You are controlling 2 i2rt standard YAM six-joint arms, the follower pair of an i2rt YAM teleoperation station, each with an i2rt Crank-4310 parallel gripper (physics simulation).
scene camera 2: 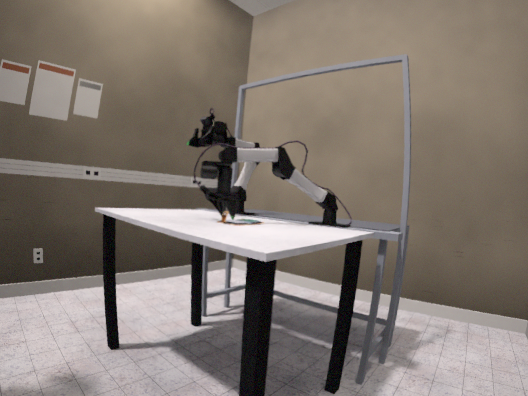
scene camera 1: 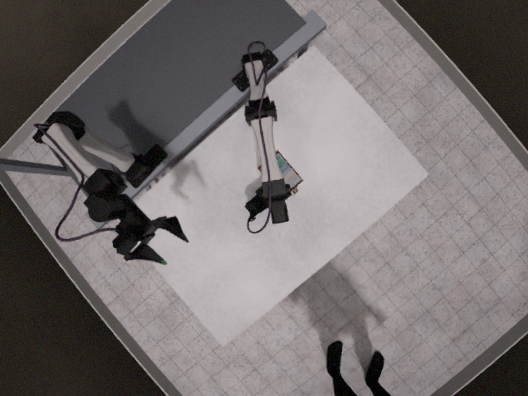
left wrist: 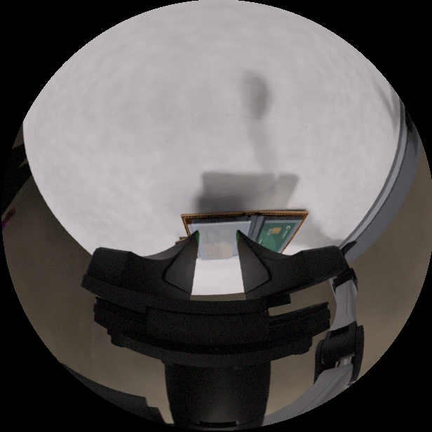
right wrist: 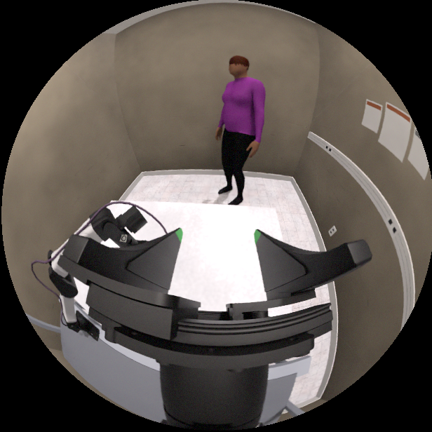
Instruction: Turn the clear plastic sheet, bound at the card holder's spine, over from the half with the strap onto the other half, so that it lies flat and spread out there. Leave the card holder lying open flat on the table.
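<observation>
The open card holder (scene camera 1: 299,175) (scene camera 2: 254,222) (left wrist: 256,226) lies flat on the table. Its strap (scene camera 1: 295,190) (left wrist: 180,240) sticks out at the outer edge of the left half in the left wrist view. The clear plastic sheet (left wrist: 220,240) lies over that half. A green card (scene camera 1: 281,160) (left wrist: 272,234) shows in the other half. My left gripper (scene camera 2: 228,218) (left wrist: 217,231) is open, pointing down low at the sheet half, its tips apart with no sheet seen pinched; the arm hides its tips in scene camera 1. My right gripper (scene camera 1: 176,252) (right wrist: 218,230) is open and empty, high above the table, away from the holder.
The white table (scene camera 1: 350,150) (scene camera 2: 300,235) carries the holder. A grey rail (scene camera 1: 210,120) runs along the arm side, with a metal frame (scene camera 2: 406,125) rising behind the arms. A person (right wrist: 242,107) stands beyond the table.
</observation>
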